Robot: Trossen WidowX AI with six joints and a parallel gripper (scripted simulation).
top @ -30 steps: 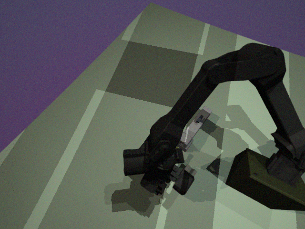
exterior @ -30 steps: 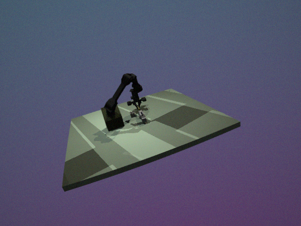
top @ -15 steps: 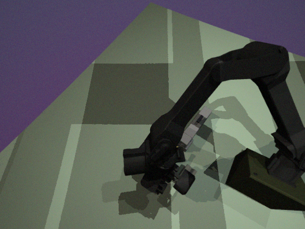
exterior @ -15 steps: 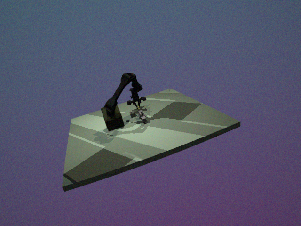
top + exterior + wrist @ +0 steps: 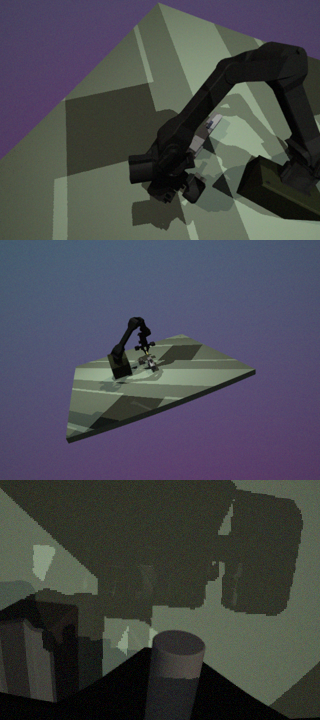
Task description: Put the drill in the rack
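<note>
The rack is 8 cm behind my gripper tip, 4 cm below it and 2 cm to the right of it. Round my gripper tip: long grey block: 20 cm to the right, 3 cm behind, 2 cm below; key: 22 cm to the right, 3 cm behind; drill: 4 cm to the right, 3 cm above, 1 cm behind.
</note>
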